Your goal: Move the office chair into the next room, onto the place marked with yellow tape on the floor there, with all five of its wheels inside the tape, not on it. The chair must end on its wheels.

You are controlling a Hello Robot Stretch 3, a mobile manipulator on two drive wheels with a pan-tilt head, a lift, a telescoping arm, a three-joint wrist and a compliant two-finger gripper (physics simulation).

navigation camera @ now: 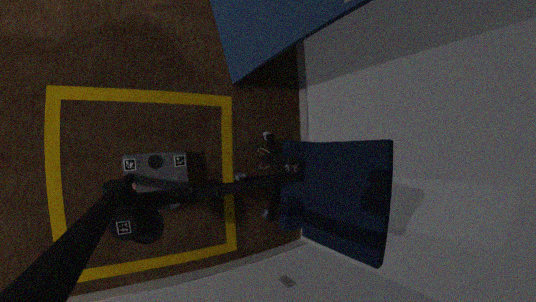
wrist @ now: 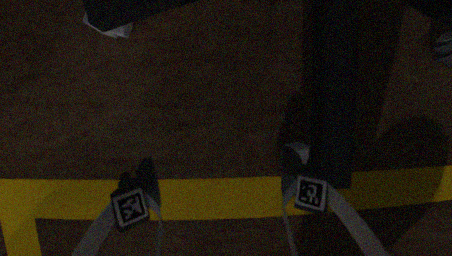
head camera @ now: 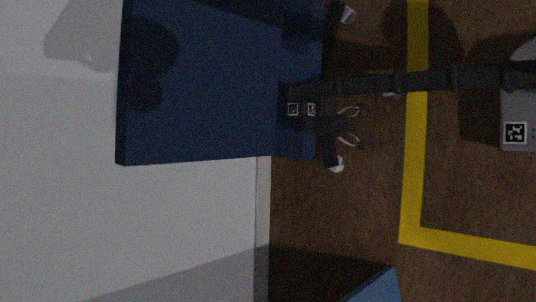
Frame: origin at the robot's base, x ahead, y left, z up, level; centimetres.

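Seen in the pictures: gripper, fingertip midpoint: [navigation camera: 254,158] [head camera: 364,126]; robot's base, link origin: [navigation camera: 155,160].
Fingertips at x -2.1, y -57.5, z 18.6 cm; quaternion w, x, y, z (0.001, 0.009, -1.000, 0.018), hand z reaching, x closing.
Offsets run from my fingertips to a thing's top centre. "pt": to the spot under its first point.
The office chair [head camera: 210,100] [navigation camera: 345,185] is dark blue with black base legs. It looks upright, beyond the tape's edge, beside the white wall. One chair wheel @(dx -12.9, dy +4.0, dz -11.5 cm) [head camera: 390,94] [navigation camera: 240,176] [wrist: 300,150] is close to the yellow tape @(pt dx +13.5, dy +10.6, dz -18.6 cm) [head camera: 414,165] [navigation camera: 227,135] [wrist: 220,200], outside its square. Other wheels @(pt dx +14.2, dy -15.9, dz -9.3 cm) [head camera: 336,165] [navigation camera: 267,135] [wrist: 107,30] are farther out. My gripper [head camera: 362,127] [navigation camera: 260,158] [wrist: 219,170] is open and empty, low beside the chair. In the wrist view its right finger appears next to a base leg [wrist: 330,90], whose end overlaps the tape in view; contact is unclear.
My grey base [navigation camera: 162,167] stands inside the tape square, and my arm [head camera: 435,80] [navigation camera: 250,182] crosses the tape toward the chair. A light blue panel [head camera: 382,287] [navigation camera: 270,35] stands off one tape corner. A white wall [head camera: 190,215] [navigation camera: 425,115] is behind the chair.
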